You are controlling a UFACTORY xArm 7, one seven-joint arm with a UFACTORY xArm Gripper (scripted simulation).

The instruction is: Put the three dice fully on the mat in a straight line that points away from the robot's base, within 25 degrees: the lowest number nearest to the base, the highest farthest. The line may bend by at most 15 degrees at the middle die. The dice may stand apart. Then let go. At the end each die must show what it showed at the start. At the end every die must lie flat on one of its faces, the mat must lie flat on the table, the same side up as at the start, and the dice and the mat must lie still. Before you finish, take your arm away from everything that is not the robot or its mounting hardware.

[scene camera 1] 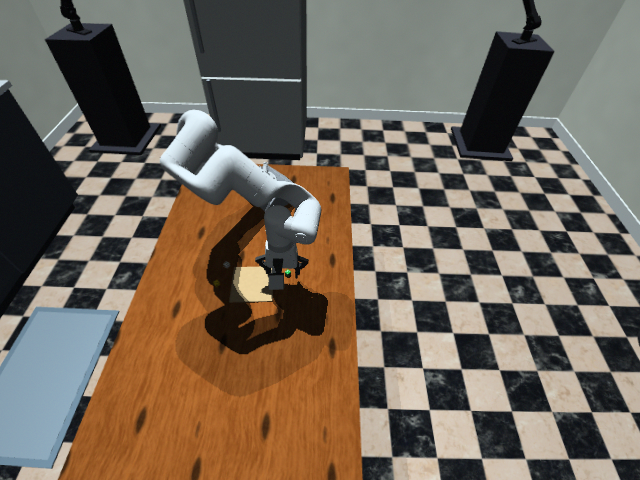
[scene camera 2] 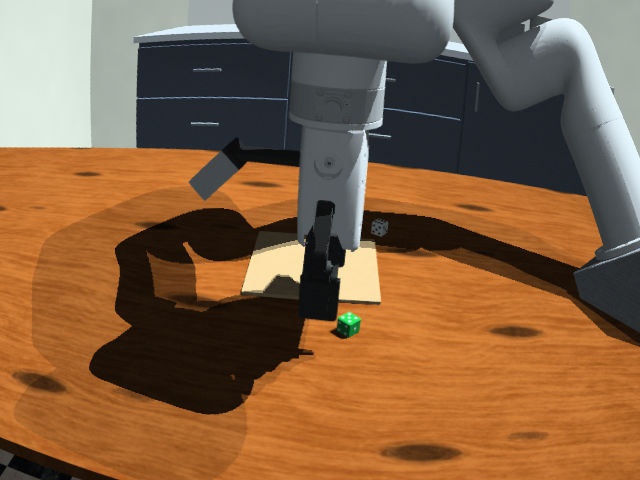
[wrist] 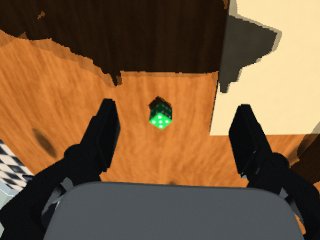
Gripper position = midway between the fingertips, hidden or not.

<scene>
I see my gripper (scene camera 2: 323,289) and a tan mat (scene camera 2: 276,264).
The tan mat shows as well in scene camera 1 (scene camera 1: 249,284) and in the wrist view (wrist: 263,57). My gripper is seen too in scene camera 1 (scene camera 1: 283,274) and in the wrist view (wrist: 175,115).
</scene>
